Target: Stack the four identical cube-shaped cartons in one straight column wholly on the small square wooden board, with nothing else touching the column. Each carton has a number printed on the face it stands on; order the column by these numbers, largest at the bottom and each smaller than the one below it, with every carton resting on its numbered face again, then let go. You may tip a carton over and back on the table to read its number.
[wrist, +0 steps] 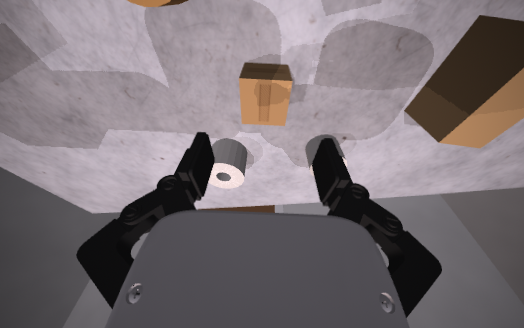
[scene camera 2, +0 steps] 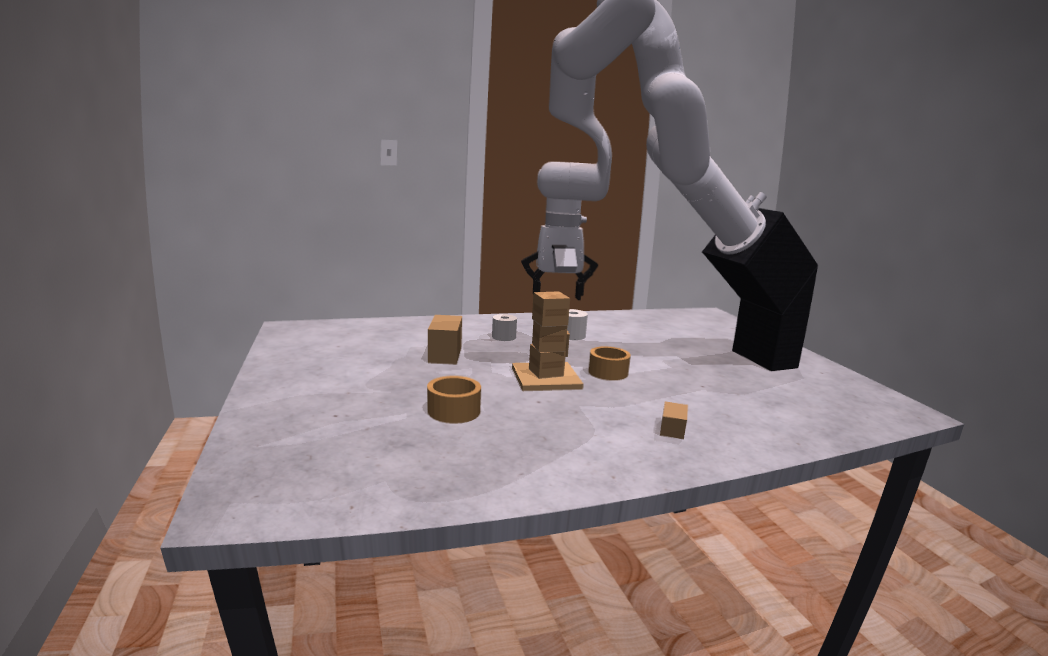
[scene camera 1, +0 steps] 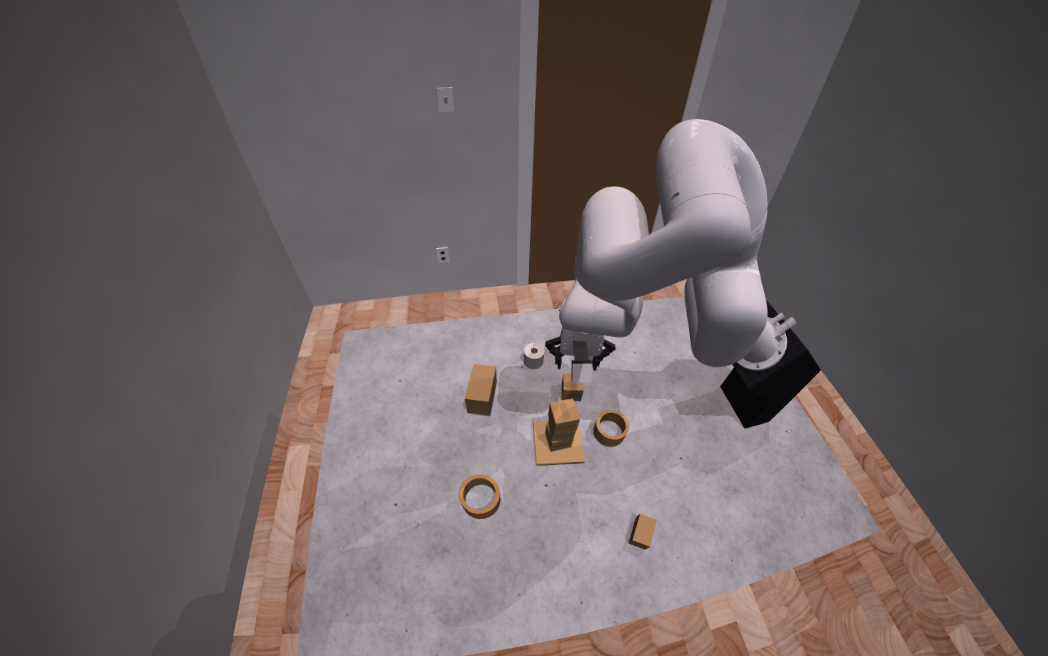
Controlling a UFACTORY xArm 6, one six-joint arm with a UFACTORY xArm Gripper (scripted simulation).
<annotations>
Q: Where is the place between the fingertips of the gripper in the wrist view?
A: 264,148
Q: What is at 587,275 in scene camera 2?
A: The gripper.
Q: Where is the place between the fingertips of the gripper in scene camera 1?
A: At 576,365
</annotations>
